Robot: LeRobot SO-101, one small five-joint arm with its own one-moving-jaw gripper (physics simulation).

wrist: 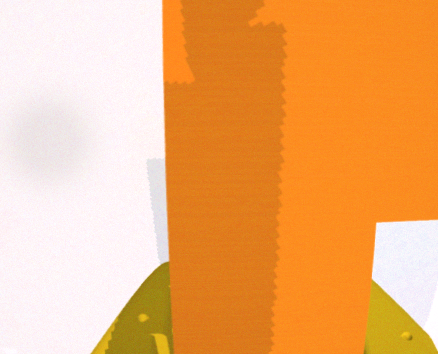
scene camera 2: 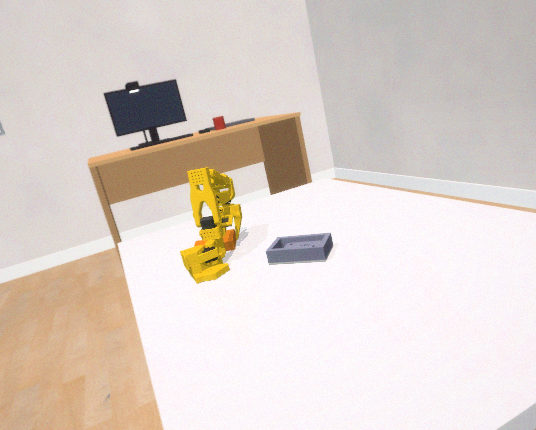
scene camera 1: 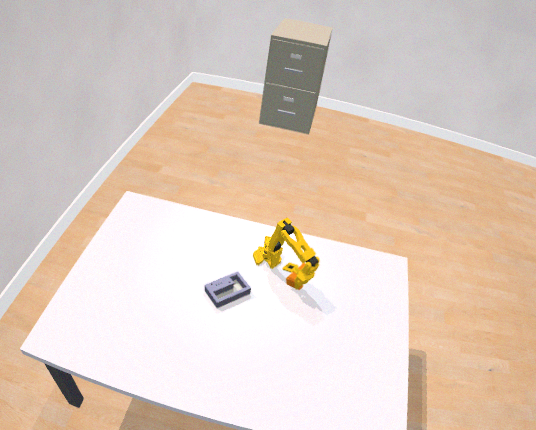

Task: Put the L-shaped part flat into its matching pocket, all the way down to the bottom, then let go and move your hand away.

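Pixels of known places: hand, its tool point: (wrist: 187, 284) (scene camera 2: 236, 238) (scene camera 1: 296, 287); arm's base, origin of its link: (scene camera 2: 216, 270) (scene camera 1: 265, 262).
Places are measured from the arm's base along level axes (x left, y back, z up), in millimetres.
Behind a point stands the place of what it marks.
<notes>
The orange L-shaped part (scene camera 1: 294, 281) {x 122, y -95, z 39 mm} (scene camera 2: 230, 240) {x 96, y -77, z 30 mm} (wrist: 325, 125) is held between the yellow jaws. In the wrist view its long bar runs up between them and its side arm reaches off the right edge. My gripper (scene camera 1: 300, 278) (wrist: 270, 280) is shut on it, with one jaw pressed to each side. Shadows offset on the table show the part raised above it. The slate-grey block (scene camera 1: 233, 299) {x -70, y -222, z 13 mm} (scene camera 2: 302, 254) {x -146, y -172, z 21 mm} with the L-shaped pocket lies on the table, left of the gripper in scene camera 1 and right of it in scene camera 2. The gripper tips are largely hidden in scene camera 2.
The white table (scene camera 1: 150, 310) {x -332, y -356, z 0 mm} (scene camera 2: 350, 340) {x -464, y -80, z 0 mm} carries the arm and the block. The arm's base (scene camera 1: 272, 256) {x 24, y -47, z 90 mm} stands close behind and to the right of the block in scene camera 1. A filing cabinet (scene camera 1: 289, 92) and a desk (scene camera 2: 185, 172) with a monitor (scene camera 2: 146, 108) stand beyond the table.
</notes>
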